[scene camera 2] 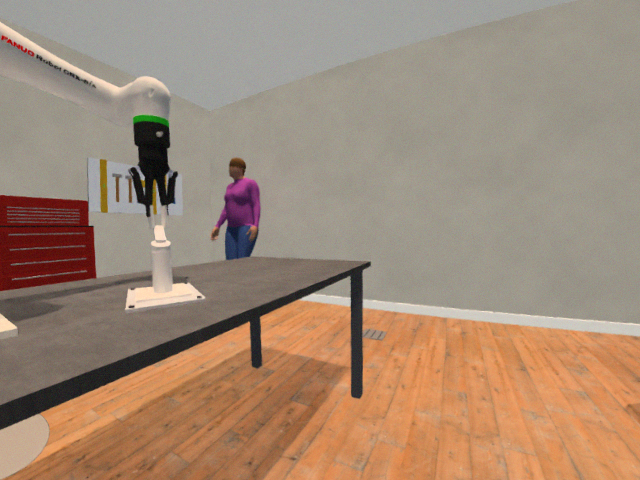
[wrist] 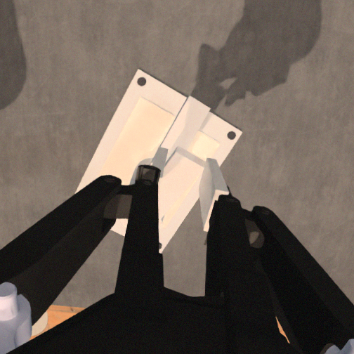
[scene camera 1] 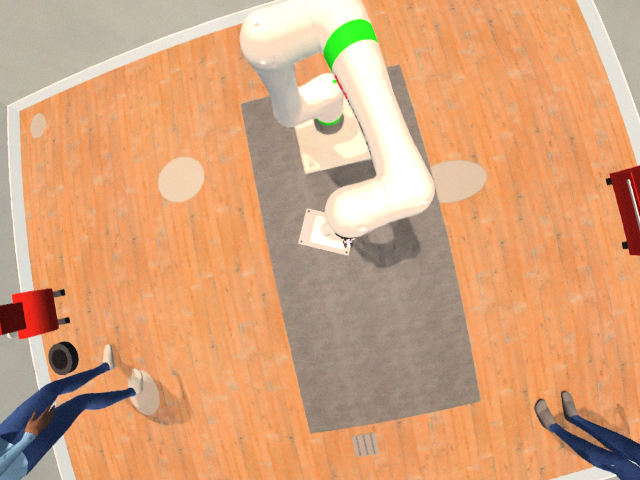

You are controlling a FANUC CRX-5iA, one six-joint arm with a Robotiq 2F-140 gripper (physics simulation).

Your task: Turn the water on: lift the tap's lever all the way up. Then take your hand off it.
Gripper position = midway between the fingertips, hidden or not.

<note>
In view: the gripper (scene camera 2: 158,228) and a tap lever (wrist: 182,167).
The gripper shows as well in the wrist view (wrist: 183,168).
</note>
